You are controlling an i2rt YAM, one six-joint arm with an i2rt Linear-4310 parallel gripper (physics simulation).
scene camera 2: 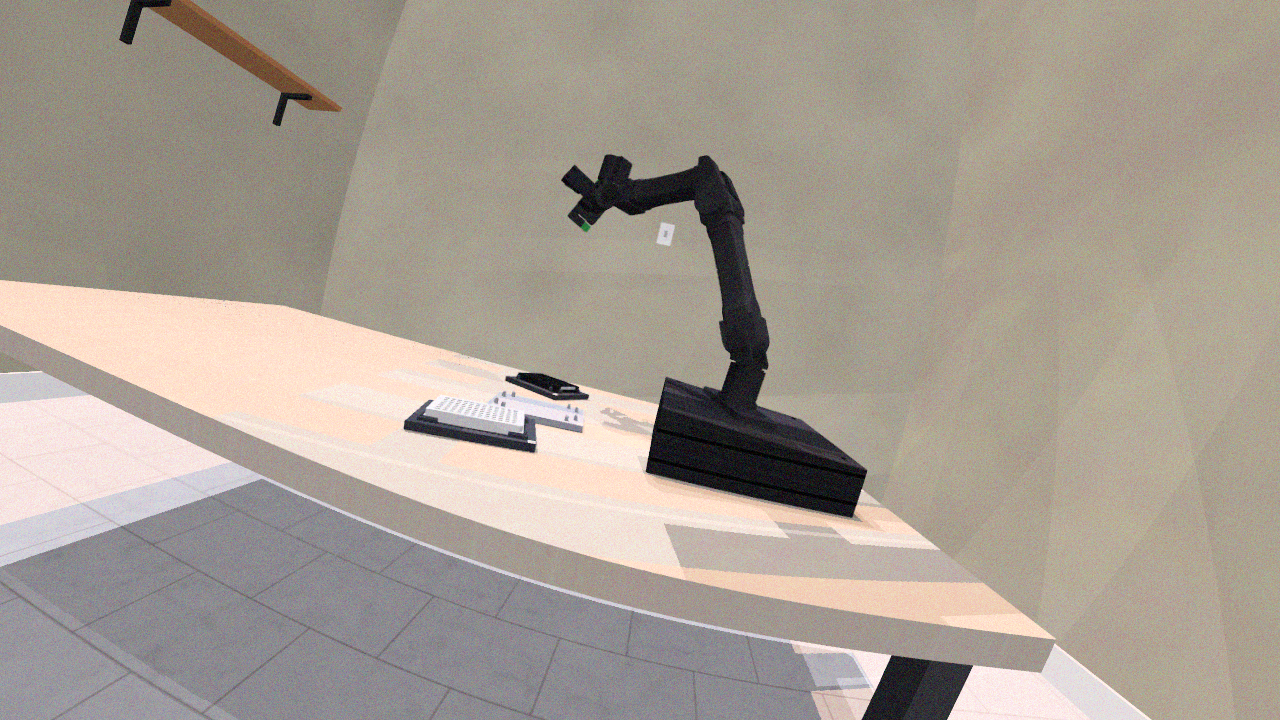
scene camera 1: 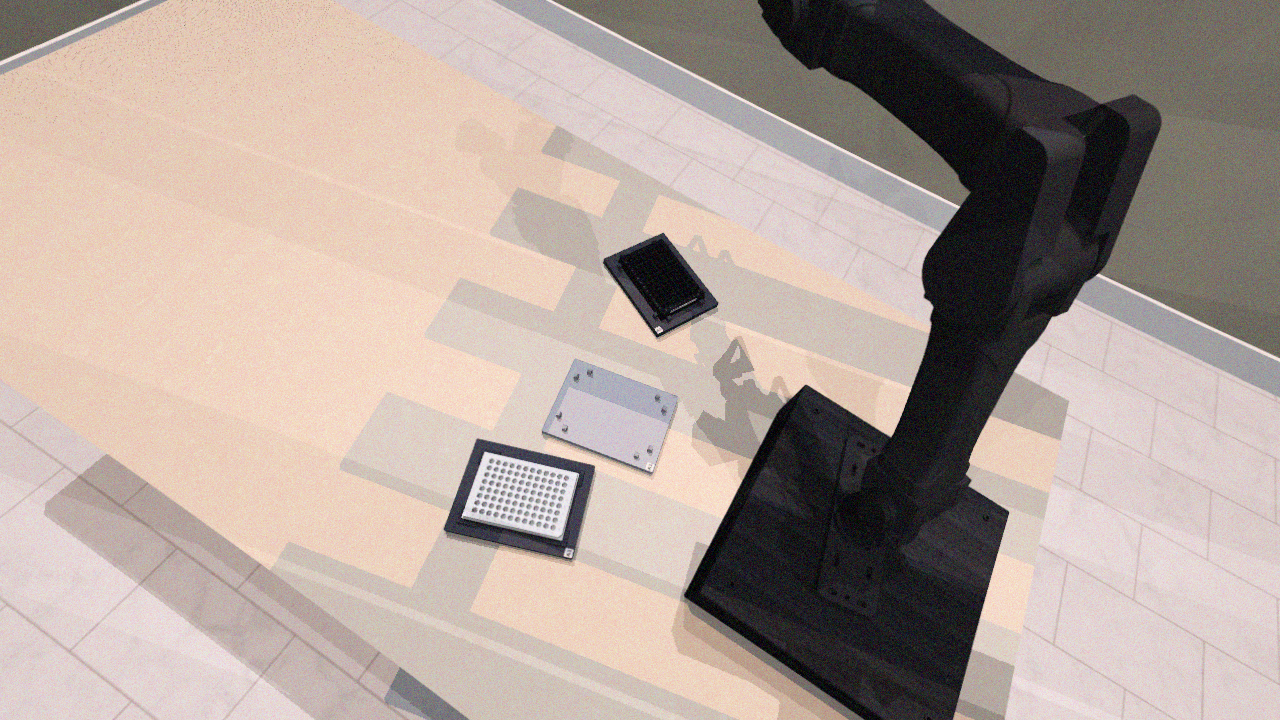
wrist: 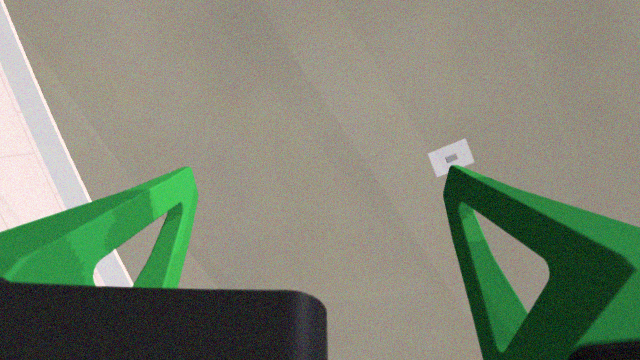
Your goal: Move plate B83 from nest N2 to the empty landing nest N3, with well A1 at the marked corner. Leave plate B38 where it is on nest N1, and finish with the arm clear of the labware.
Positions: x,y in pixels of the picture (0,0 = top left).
Labels:
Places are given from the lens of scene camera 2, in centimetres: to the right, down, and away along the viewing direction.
grey holder [scene camera 2: 544,413]: -16, 9, 65

